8 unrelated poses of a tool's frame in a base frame.
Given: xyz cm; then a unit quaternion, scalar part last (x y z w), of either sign.
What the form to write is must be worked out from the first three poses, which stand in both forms.
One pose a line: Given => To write
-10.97 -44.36 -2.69 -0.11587 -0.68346 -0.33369 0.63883 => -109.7 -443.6 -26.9 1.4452 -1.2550 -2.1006
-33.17 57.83 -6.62 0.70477 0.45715 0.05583 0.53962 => -331.7 578.3 -66.2 2.0399 0.4276 0.8857
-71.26 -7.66 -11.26 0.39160 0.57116 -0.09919 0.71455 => -712.6 -76.6 -112.6 1.4795 1.1060 0.7502
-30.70 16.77 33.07 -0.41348 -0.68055 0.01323 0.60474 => -307.0 167.7 330.7 -2.0485 -0.9479 1.4447
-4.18 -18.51 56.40 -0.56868 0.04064 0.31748 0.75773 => -41.8 -185.1 564.0 -1.1744 0.4364 0.5005
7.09 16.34 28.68 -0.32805 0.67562 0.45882 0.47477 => 70.9 163.4 286.8 1.9645 1.2302 -3.1188
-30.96 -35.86 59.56 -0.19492 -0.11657 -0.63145 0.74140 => -309.6 -358.6 595.6 -0.1568 -0.4324 -1.3765
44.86 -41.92 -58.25 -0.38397 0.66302 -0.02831 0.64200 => 448.6 -419.2 -582.5 -1.8878 0.9784 -1.3557
